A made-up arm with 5 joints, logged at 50 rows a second.
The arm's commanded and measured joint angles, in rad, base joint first. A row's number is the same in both.
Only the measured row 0 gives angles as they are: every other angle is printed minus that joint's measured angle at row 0.
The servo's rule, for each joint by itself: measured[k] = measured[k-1] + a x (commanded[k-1-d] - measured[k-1]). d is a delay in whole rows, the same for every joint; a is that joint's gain. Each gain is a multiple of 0.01, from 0.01 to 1. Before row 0 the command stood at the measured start. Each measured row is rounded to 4 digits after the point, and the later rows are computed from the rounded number. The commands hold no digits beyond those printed.
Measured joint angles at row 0:
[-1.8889, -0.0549, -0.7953, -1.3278, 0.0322]
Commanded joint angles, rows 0 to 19:
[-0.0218, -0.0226, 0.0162, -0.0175, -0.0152]
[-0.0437, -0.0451, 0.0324, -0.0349, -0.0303]
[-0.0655, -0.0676, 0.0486, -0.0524, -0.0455]
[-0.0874, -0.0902, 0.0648, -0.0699, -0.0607]
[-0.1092, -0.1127, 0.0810, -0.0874, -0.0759]
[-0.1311, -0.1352, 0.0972, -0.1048, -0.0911]
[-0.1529, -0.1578, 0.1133, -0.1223, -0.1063]
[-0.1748, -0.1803, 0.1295, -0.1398, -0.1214]
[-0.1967, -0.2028, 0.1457, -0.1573, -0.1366]
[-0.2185, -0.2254, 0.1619, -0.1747, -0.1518]
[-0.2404, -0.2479, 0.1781, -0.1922, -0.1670]
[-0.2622, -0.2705, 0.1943, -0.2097, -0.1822]
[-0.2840, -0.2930, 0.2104, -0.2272, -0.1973]
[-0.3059, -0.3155, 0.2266, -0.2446, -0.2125]
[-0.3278, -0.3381, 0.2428, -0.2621, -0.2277]
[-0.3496, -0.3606, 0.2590, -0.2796, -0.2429]
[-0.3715, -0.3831, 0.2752, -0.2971, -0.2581]
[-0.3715, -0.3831, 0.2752, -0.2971, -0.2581]
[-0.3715, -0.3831, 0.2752, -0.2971, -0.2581]
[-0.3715, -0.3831, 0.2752, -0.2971, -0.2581]
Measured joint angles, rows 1 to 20:
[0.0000, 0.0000, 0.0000, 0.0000, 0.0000]
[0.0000, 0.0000, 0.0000, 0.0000, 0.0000]
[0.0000, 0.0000, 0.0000, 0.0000, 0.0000]
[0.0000, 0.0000, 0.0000, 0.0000, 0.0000]
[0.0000, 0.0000, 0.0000, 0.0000, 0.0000]
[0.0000, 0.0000, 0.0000, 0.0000, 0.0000]
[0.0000, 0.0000, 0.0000, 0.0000, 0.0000]
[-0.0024, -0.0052, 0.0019, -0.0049, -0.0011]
[-0.0069, -0.0144, 0.0056, -0.0133, -0.0031]
[-0.0133, -0.0266, 0.0108, -0.0242, -0.0061]
[-0.0215, -0.0412, 0.0173, -0.0370, -0.0099]
[-0.0311, -0.0576, 0.0249, -0.0511, -0.0145]
[-0.0421, -0.0754, 0.0336, -0.0661, -0.0199]
[-0.0543, -0.0944, 0.0432, -0.0818, -0.0259]
[-0.0676, -0.1142, 0.0536, -0.0980, -0.0326]
[-0.0818, -0.1346, 0.0647, -0.1146, -0.0399]
[-0.0968, -0.1555, 0.0764, -0.1314, -0.0477]
[-0.1126, -0.1768, 0.0886, -0.1484, -0.0561]
[-0.1291, -0.1984, 0.1013, -0.1656, -0.0649]
[-0.1461, -0.2202, 0.1144, -0.1828, -0.0742]
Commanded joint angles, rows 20 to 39:
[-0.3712, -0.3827, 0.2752, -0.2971, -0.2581]
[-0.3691, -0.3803, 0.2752, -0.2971, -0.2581]
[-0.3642, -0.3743, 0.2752, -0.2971, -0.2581]
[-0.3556, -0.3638, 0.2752, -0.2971, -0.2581]
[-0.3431, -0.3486, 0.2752, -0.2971, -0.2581]
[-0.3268, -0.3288, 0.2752, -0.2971, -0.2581]
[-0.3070, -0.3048, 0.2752, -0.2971, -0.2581]
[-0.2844, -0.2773, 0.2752, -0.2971, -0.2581]
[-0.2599, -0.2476, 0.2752, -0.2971, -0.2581]
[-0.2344, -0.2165, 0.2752, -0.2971, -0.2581]
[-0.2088, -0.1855, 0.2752, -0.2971, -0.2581]
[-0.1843, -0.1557, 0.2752, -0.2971, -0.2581]
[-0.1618, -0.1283, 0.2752, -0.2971, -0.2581]
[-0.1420, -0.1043, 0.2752, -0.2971, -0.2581]
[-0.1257, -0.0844, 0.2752, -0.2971, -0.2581]
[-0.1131, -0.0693, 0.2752, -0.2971, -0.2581]
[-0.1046, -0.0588, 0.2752, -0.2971, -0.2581]
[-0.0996, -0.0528, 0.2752, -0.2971, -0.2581]
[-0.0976, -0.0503, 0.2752, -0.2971, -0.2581]
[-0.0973, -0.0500, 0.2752, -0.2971, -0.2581]
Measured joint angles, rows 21 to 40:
[-0.1637, -0.2421, 0.1279, -0.2001, -0.0839]
[-0.1818, -0.2642, 0.1417, -0.2175, -0.0940]
[-0.2003, -0.2864, 0.1558, -0.2349, -0.1044]
[-0.2191, -0.3086, 0.1701, -0.2523, -0.1152]
[-0.2359, -0.3257, 0.1827, -0.2648, -0.1252]
[-0.2508, -0.3389, 0.1938, -0.2738, -0.1345]
[-0.2641, -0.3491, 0.2036, -0.2803, -0.1432]
[-0.2759, -0.3568, 0.2122, -0.2850, -0.1512]
[-0.2862, -0.3622, 0.2198, -0.2884, -0.1587]
[-0.2948, -0.3650, 0.2264, -0.2908, -0.1657]
[-0.3015, -0.3647, 0.2323, -0.2926, -0.1722]
[-0.3061, -0.3610, 0.2374, -0.2939, -0.1782]
[-0.3084, -0.3536, 0.2419, -0.2948, -0.1838]
[-0.3082, -0.3424, 0.2459, -0.2954, -0.1890]
[-0.3056, -0.3274, 0.2494, -0.2959, -0.1938]
[-0.3006, -0.3090, 0.2525, -0.2962, -0.1983]
[-0.2933, -0.2877, 0.2552, -0.2965, -0.2025]
[-0.2840, -0.2642, 0.2576, -0.2967, -0.2064]
[-0.2730, -0.2392, 0.2597, -0.2968, -0.2100]
[-0.2608, -0.2137, 0.2616, -0.2969, -0.2134]

